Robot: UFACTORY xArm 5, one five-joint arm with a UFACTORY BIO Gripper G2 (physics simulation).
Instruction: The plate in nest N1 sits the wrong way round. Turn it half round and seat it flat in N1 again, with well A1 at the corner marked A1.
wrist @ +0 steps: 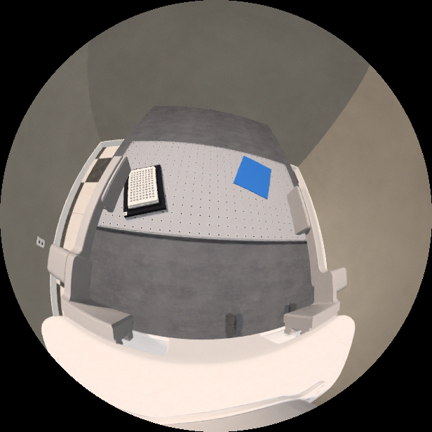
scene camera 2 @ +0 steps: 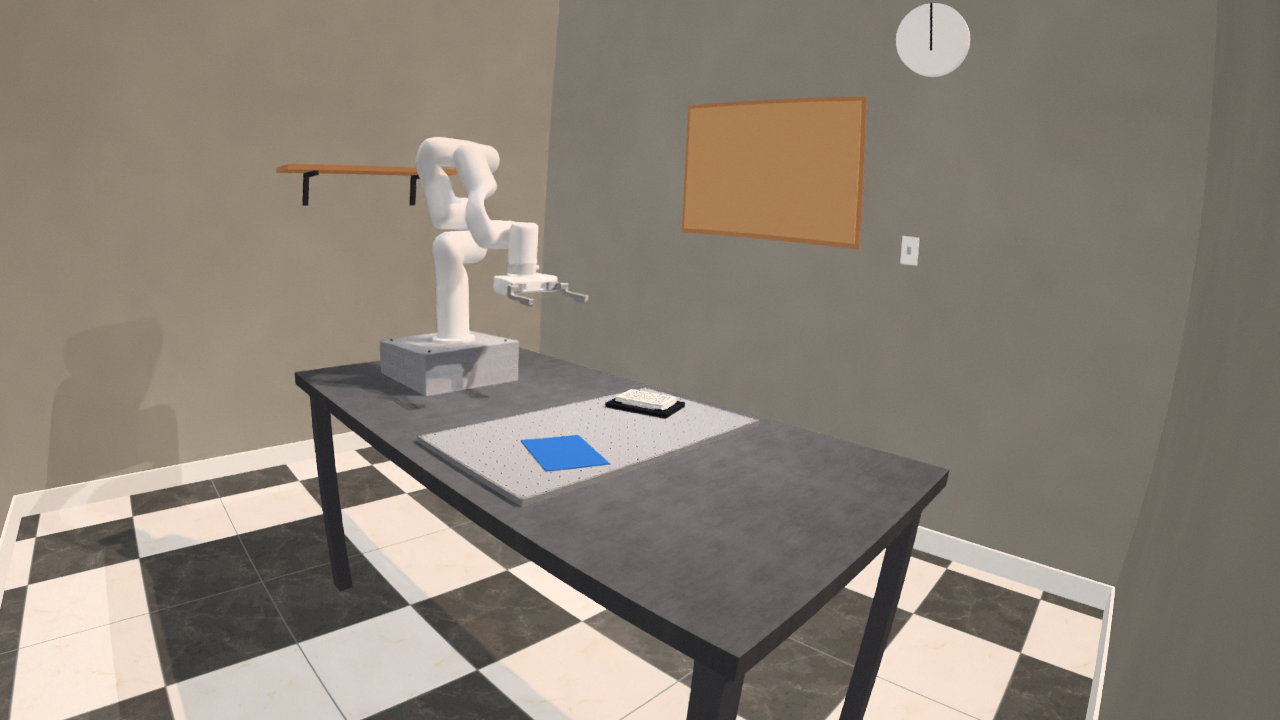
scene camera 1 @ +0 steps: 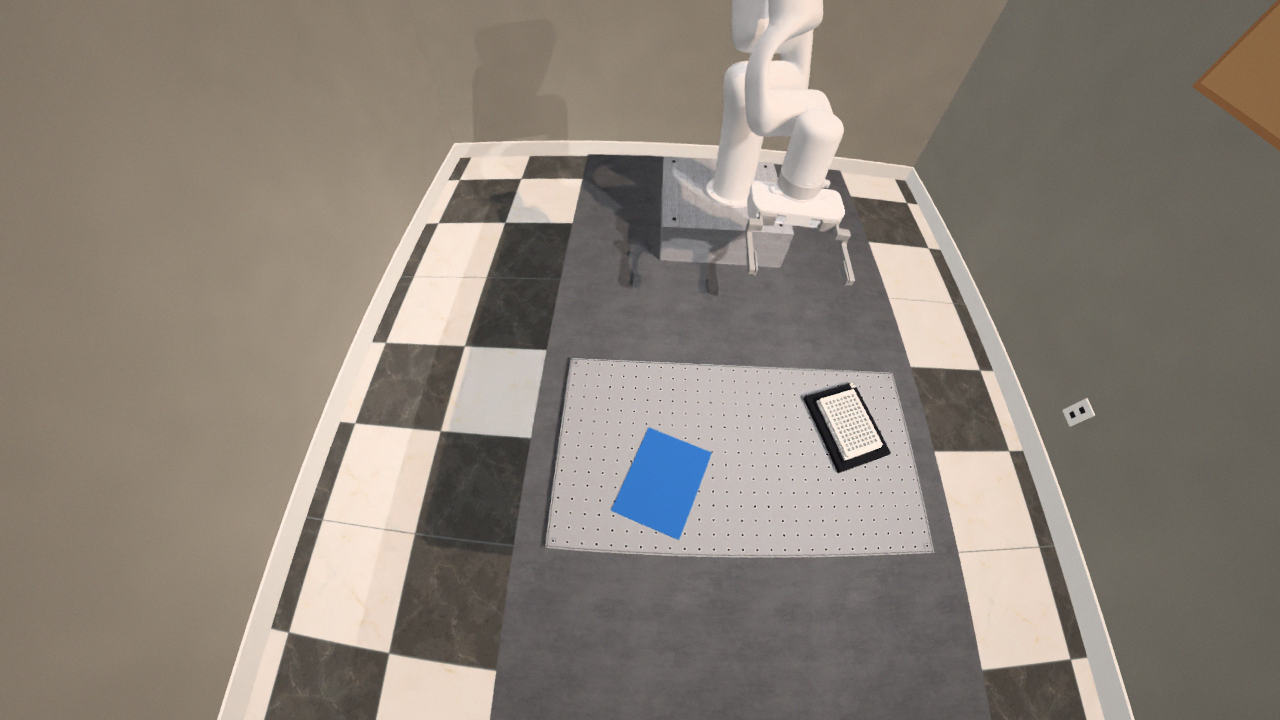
Scene:
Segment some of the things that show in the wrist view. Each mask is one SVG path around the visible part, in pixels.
My gripper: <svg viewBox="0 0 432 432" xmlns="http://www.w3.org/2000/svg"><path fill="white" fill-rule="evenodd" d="M114 156L90 196L72 250L65 250L54 243L50 245L48 272L64 283L64 292L60 296L64 316L50 316L43 320L41 325L43 341L50 356L95 396L124 412L156 424L227 417L290 400L301 399L311 403L327 391L342 371L355 325L349 316L337 315L339 300L336 292L346 287L346 269L344 266L330 271L325 269L318 227L306 189L295 186L287 194L295 234L306 236L311 285L314 289L312 304L283 314L284 326L252 335L222 339L182 339L152 335L133 330L133 316L129 313L95 302L89 295L92 268L89 257L102 209L113 212L130 173L127 156Z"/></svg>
A white well plate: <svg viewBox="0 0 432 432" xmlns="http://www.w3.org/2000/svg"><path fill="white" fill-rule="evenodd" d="M154 166L130 170L128 175L128 209L158 203Z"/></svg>

